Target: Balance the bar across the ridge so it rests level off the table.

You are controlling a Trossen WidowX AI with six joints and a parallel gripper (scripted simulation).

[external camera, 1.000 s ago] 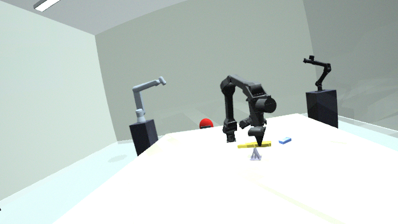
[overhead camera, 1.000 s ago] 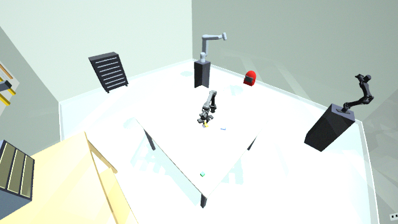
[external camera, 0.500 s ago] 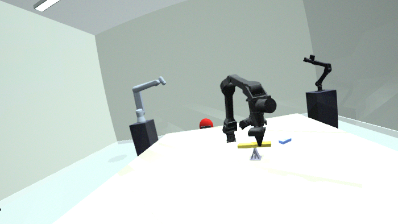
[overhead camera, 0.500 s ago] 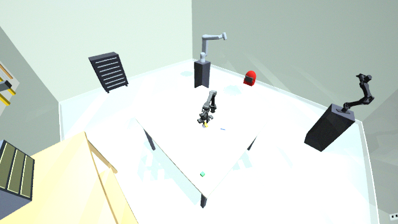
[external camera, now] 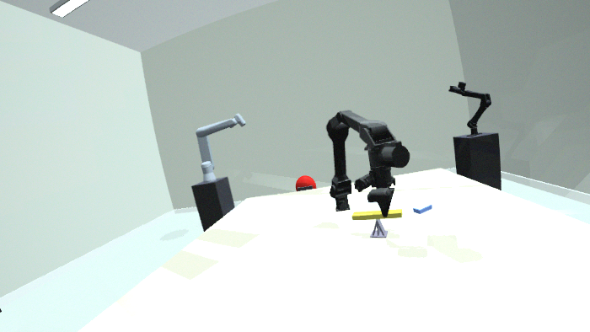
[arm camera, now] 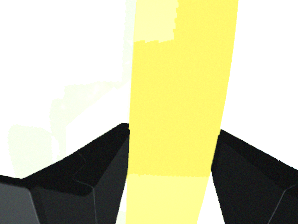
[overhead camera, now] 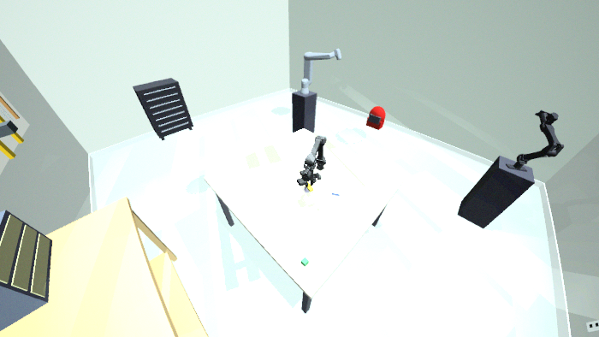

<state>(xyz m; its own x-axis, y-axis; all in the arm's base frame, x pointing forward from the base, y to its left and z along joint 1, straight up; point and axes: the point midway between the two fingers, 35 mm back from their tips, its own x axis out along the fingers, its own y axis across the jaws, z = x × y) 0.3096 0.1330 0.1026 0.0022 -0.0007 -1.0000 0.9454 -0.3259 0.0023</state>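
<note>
My gripper tip is now 1 cm past the yellow bar and 3 cm to the left of it. Round my gripper tip: green cube: 43 cm ahead, 37 cm to the left, 5 cm below; small blue block: 15 cm behind, 17 cm to the left, 6 cm below.
</note>
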